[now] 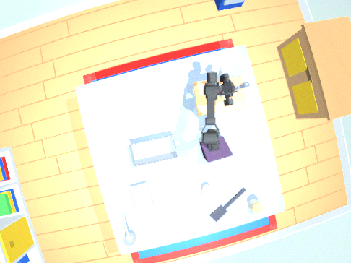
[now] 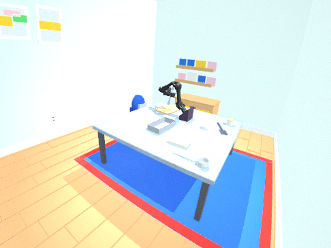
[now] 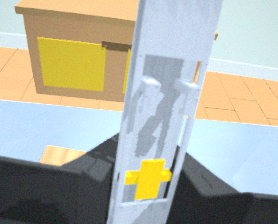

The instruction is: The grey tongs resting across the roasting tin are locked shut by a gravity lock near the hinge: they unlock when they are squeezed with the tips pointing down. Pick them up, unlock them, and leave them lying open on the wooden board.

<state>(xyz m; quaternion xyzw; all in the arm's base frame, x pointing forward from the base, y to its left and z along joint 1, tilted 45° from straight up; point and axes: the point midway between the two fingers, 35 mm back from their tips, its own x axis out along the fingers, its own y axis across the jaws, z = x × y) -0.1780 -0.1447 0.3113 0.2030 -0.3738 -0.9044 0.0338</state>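
Right now the yellow lock piece is 3 cm ahead of my gripper tip and 2 cm above it. From my gripper tip the other things lie so: roasting tin (60 cm ahead, 26 cm to the left, 17 cm below); then dark spatula (19 cm ahead, 79 cm to the left, 20 cm below); then wooden board (5 cm ahead, 1 cm to the right, 19 cm below).
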